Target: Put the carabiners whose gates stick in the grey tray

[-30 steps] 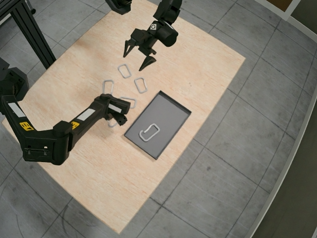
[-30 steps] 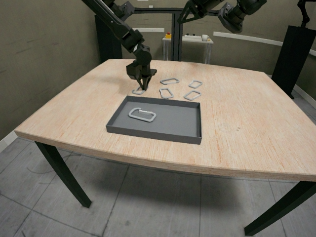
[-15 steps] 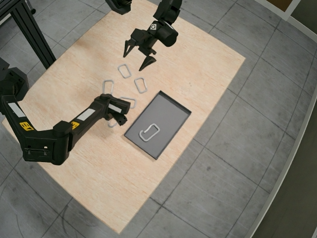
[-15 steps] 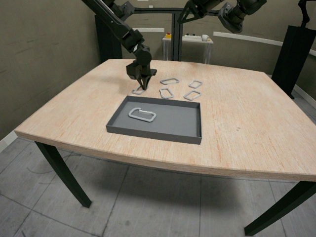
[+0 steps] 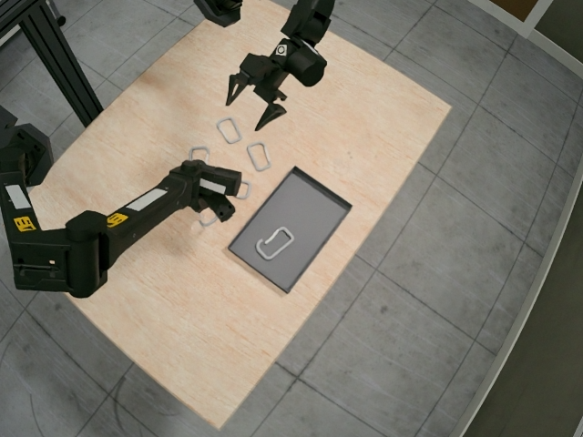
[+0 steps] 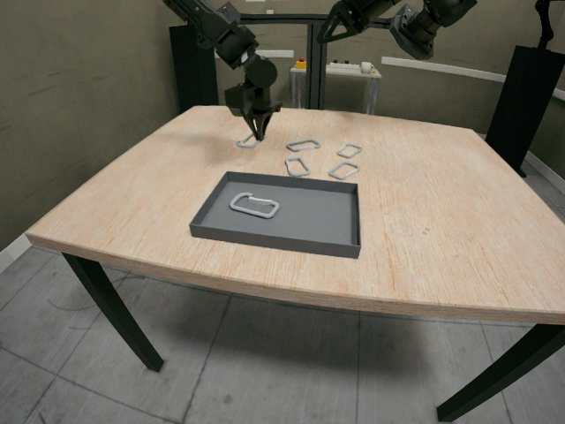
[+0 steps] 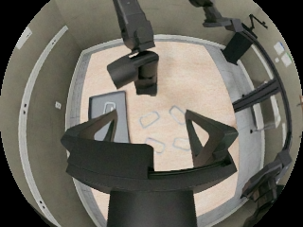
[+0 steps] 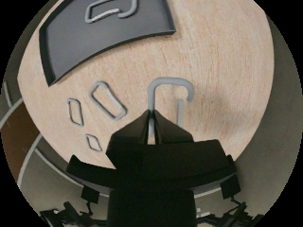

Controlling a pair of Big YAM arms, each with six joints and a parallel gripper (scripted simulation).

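Right now the grey tray is 19 cm ahead of my right hand, 12 cm to the left of it and 7 cm below it.
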